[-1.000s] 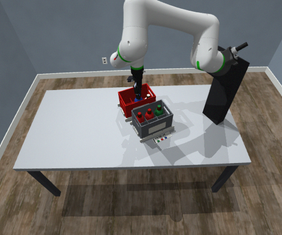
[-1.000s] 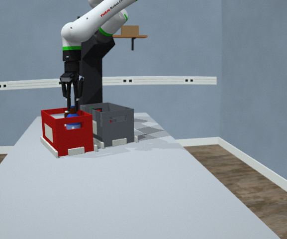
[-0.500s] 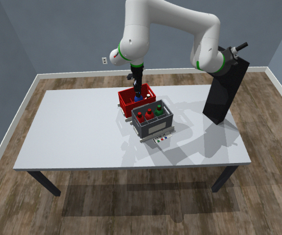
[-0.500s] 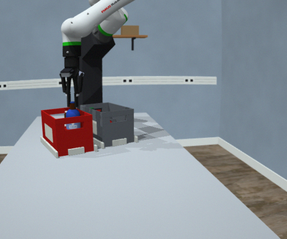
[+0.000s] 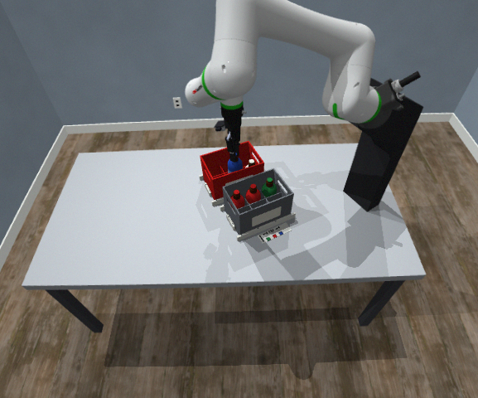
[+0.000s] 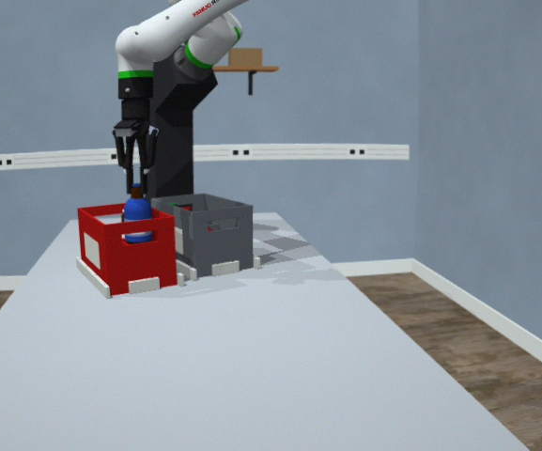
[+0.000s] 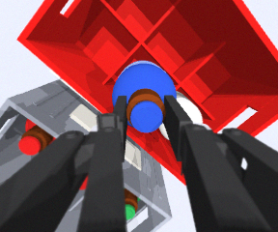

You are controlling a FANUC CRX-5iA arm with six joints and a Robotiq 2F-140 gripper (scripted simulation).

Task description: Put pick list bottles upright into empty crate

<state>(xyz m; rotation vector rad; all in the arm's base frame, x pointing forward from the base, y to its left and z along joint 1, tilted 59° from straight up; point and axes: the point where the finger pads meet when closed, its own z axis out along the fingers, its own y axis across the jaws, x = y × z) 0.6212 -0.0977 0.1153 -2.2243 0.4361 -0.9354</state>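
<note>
The blue-label bottle lies 80 mm below my hand. Round my hand: white-capped bottle 170 mm below, 70 mm behind, 60 mm to the right; red crate 170 mm below, 30 mm to the right, 30 mm ahead; red bottle 170 mm below, 120 mm behind, 100 mm to the left.
</note>
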